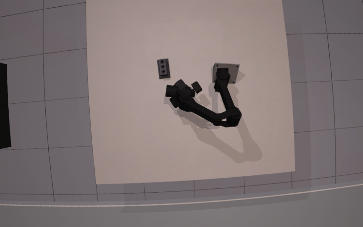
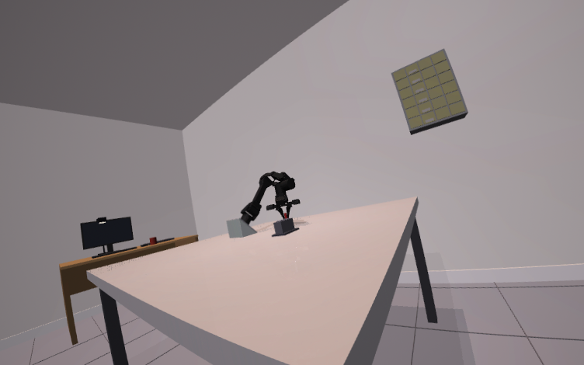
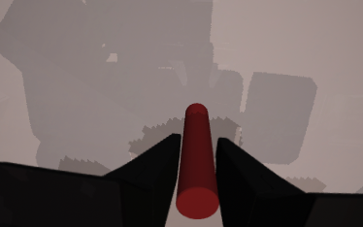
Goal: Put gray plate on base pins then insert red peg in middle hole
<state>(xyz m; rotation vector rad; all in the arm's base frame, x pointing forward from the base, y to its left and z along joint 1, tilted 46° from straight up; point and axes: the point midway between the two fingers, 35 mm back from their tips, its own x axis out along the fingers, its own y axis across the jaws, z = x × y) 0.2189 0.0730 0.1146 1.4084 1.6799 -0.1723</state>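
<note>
The gray plate is 14 cm ahead of my gripper tip, 18 cm to the right of it and 1 cm above it. Round my gripper tip: red peg (right at my gripper tip); then dark flat base (14 cm ahead, 17 cm to the right, 3 cm below).
</note>
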